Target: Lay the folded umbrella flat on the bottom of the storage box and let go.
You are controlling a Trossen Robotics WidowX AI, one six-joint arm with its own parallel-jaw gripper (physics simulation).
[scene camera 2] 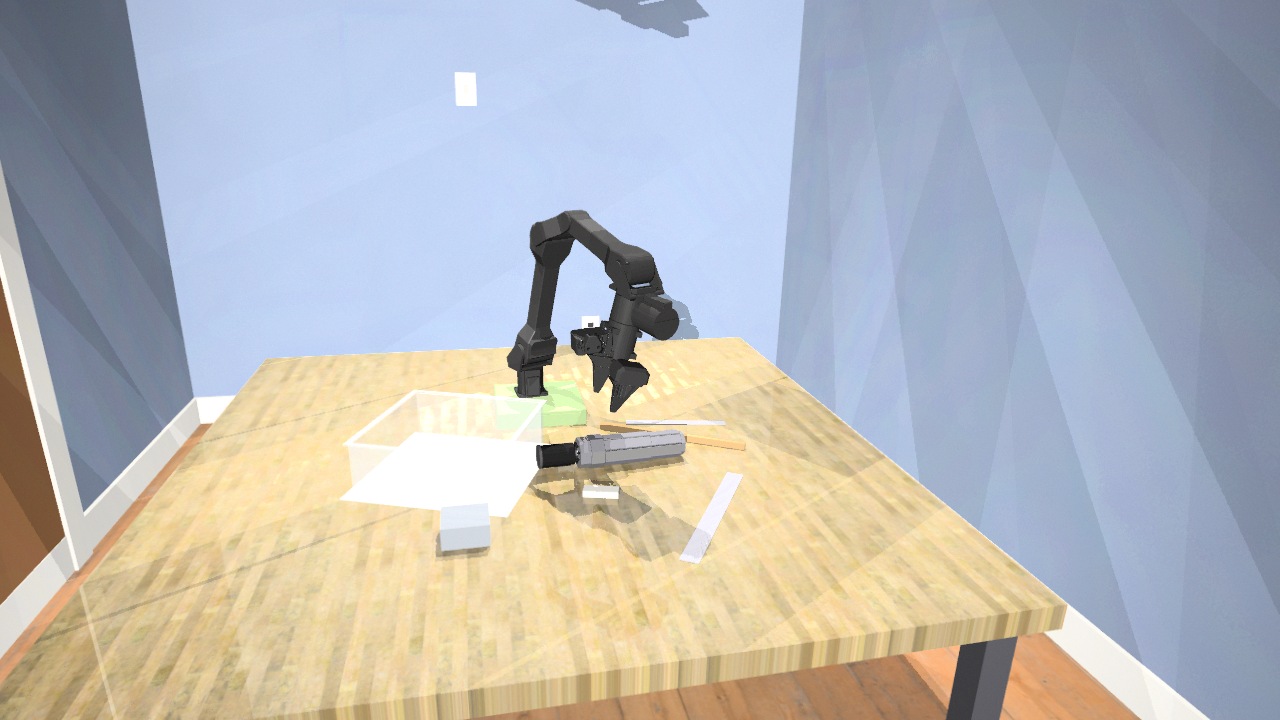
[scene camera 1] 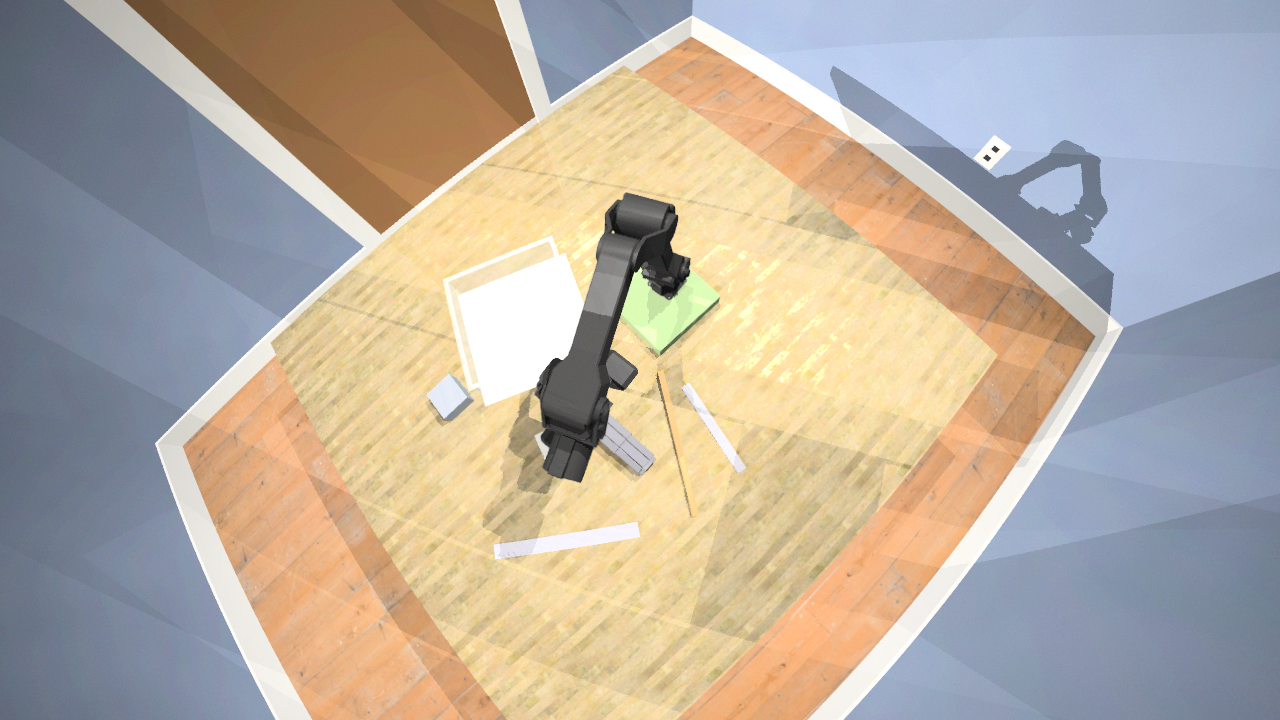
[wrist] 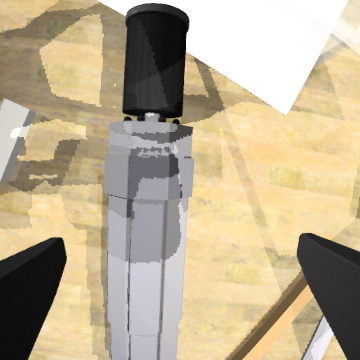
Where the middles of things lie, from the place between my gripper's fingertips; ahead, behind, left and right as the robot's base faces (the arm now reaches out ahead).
Scene:
The thin wooden stick [scene camera 2: 699, 439] is 60 mm behind my hand, 160 mm to the left of it and 110 mm below it. From my hand the other things lie so: white storage box [scene camera 2: 444, 448] (40 mm behind, 270 mm to the right, 70 mm below).

